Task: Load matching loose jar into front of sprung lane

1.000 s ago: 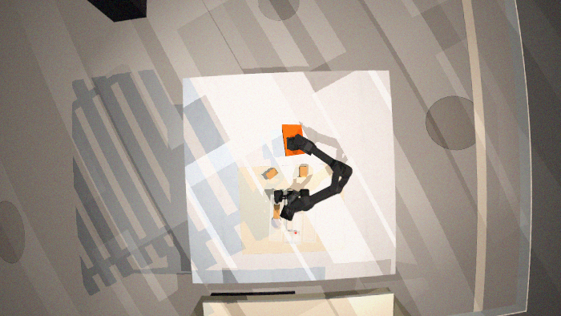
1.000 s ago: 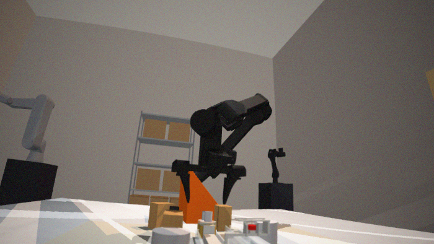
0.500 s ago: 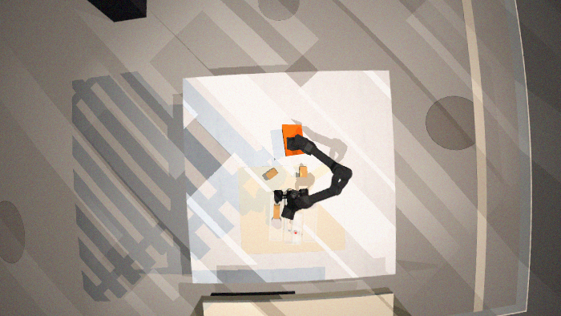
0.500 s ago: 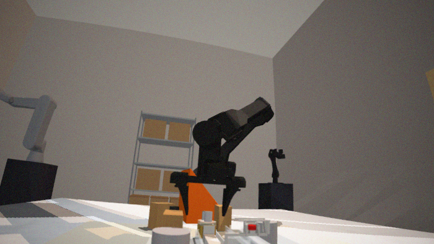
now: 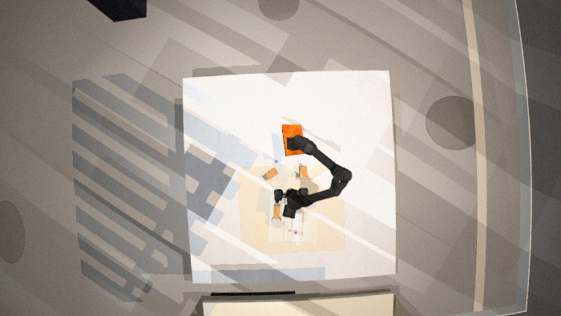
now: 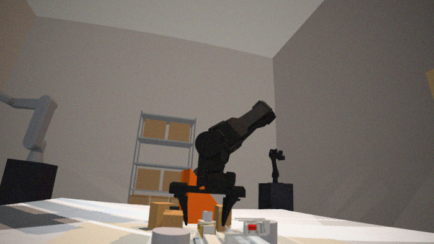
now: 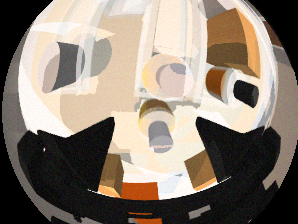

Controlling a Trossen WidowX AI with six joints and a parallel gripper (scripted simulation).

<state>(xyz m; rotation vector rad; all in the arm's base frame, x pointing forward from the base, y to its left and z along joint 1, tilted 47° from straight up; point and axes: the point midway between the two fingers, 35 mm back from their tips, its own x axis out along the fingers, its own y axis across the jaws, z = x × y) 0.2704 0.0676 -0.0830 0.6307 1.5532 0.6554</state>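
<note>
Right now my gripper tip is 100 mm short of the brown box, 90 mm to the left of it and 10 mm below it. Also, from my gripper tip: red mark (230 mm ahead, 40 mm above, 10 mm to the left).
</note>
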